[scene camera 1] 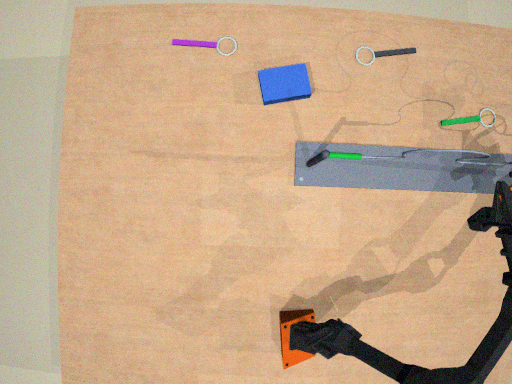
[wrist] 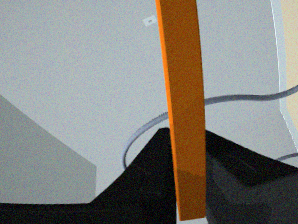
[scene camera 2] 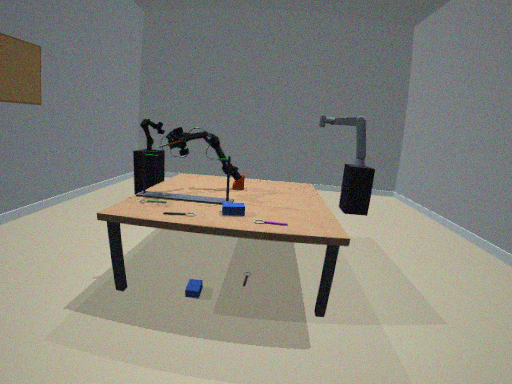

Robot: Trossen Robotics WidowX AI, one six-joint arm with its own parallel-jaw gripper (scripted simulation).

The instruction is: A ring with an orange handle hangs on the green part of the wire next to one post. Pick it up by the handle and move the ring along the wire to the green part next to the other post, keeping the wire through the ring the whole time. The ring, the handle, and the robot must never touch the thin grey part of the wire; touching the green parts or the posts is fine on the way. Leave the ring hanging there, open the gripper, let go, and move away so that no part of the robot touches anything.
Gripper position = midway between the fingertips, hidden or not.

Note:
In view: my gripper (wrist: 176,136) and a blue block (scene camera 1: 290,83).

